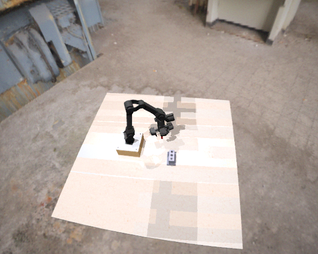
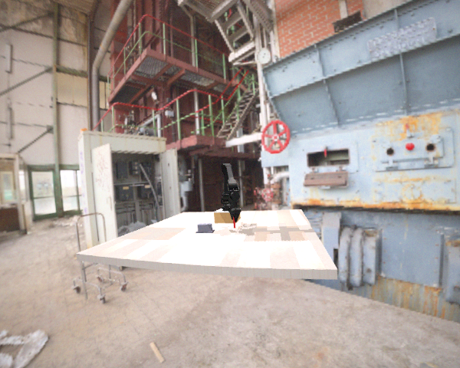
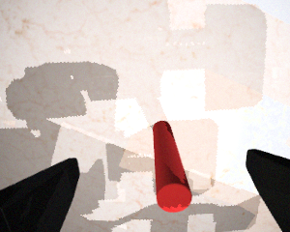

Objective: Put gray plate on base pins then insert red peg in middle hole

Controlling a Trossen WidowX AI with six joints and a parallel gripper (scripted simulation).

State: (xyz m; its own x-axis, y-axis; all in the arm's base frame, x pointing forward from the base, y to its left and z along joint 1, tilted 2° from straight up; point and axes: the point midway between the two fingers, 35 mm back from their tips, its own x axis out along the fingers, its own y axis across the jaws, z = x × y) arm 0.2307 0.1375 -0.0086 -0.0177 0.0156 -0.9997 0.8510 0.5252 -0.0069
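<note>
Right now my gripper tip is 10 mm above the red peg. The rest, counted from my gripper tip: gray plate 120 mm ahead, 180 mm to the right, 10 mm below; then gray base 110 mm ahead, 180 mm to the right, 40 mm below.
</note>
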